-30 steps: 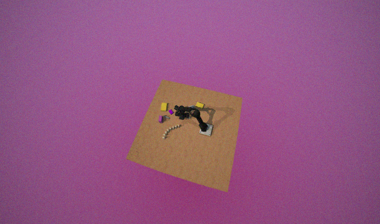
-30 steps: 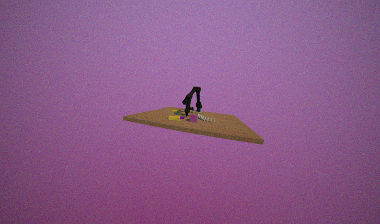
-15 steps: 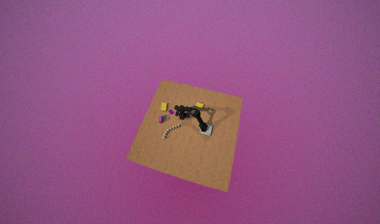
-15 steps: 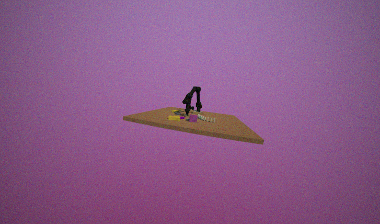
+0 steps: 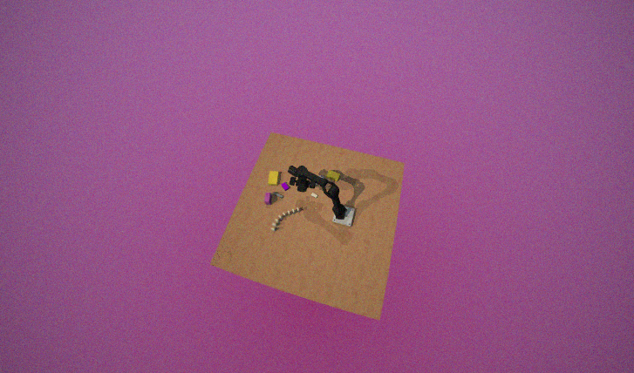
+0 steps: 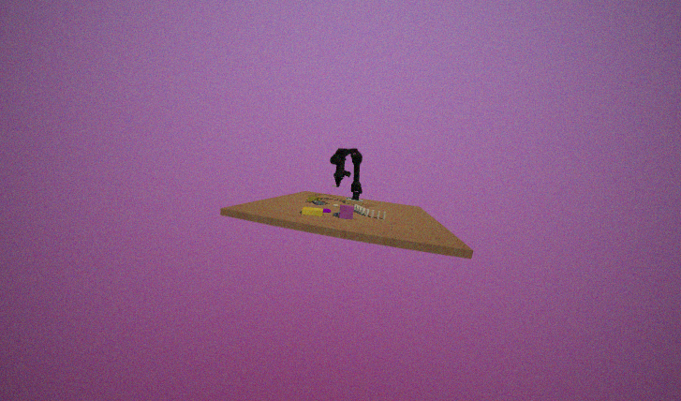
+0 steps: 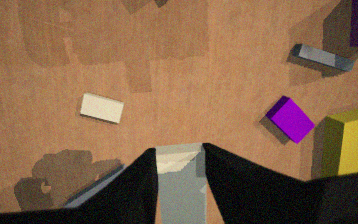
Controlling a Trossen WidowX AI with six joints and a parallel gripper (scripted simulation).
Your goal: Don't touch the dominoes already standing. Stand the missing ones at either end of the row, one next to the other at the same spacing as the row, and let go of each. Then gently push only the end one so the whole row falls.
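My gripper tip is now 220 mm short of the small grey bar, 20 mm to the right of it and 150 mm above it. Round my gripper tip: purple block (290 mm ahead, 80 mm to the left, 120 mm below).
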